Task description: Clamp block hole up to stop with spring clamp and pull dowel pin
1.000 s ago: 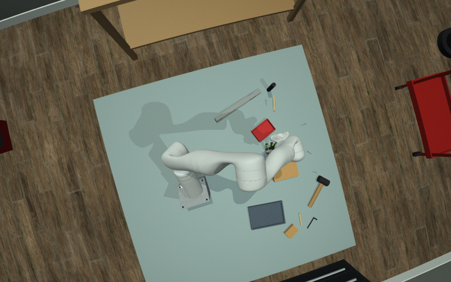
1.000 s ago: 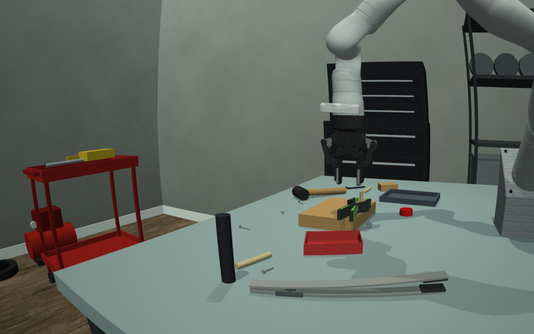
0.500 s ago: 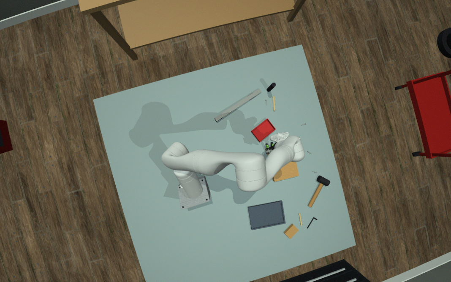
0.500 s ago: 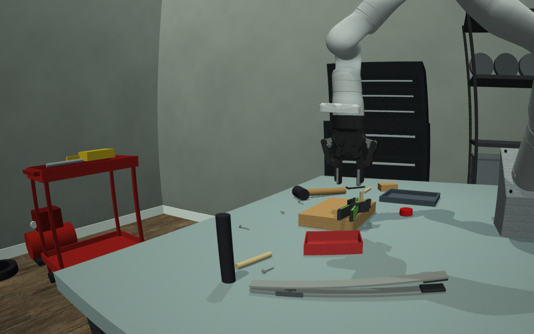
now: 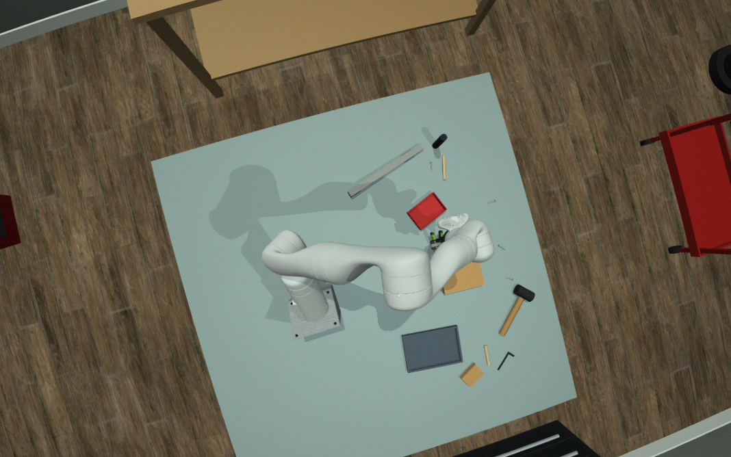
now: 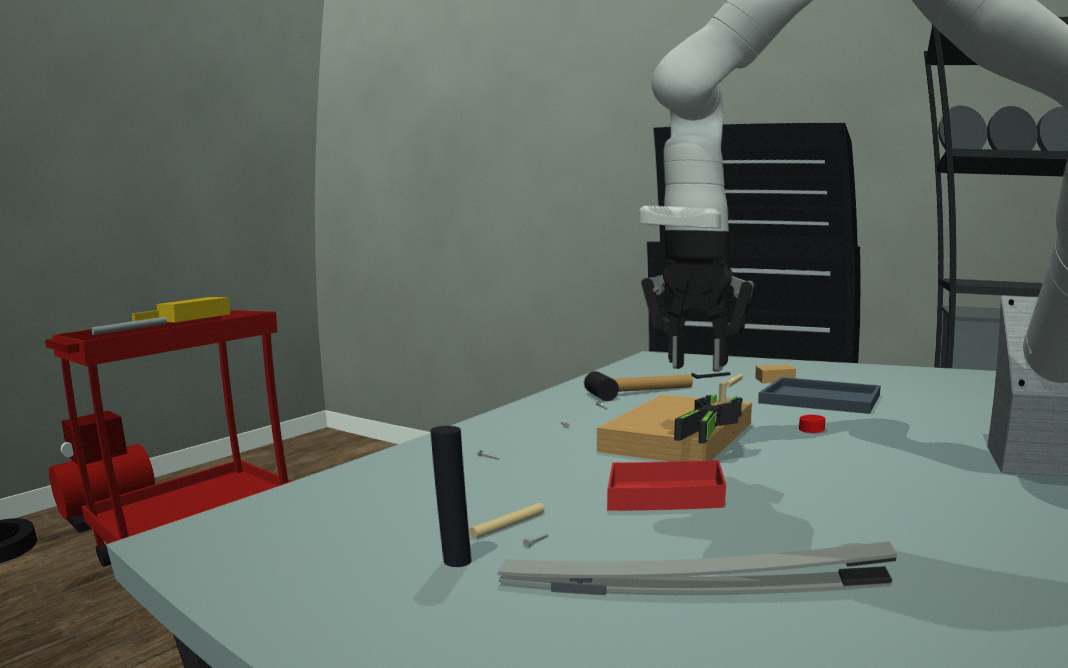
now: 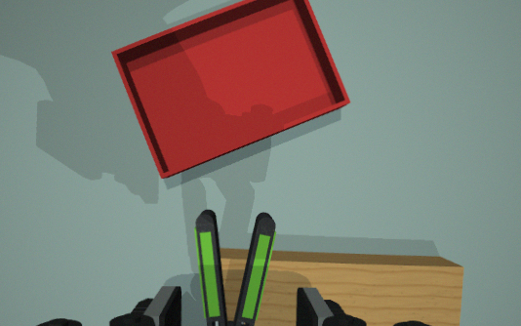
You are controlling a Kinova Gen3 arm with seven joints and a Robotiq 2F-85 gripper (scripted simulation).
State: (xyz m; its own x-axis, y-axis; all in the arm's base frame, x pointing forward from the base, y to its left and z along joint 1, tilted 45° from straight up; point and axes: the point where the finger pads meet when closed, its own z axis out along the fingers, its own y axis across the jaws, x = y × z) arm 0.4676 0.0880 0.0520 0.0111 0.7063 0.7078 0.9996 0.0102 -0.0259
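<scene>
Right now the dowel pin is 10 cm to the right of my hand and 7 cm below it. Also, from my hand: small wooden block: 10 cm to the right, 9 cm below; then red tray: 12 cm below, 11 cm to the left; then wooden bench board: 11 cm below, 10 cm to the right, 5 cm ahead.
</scene>
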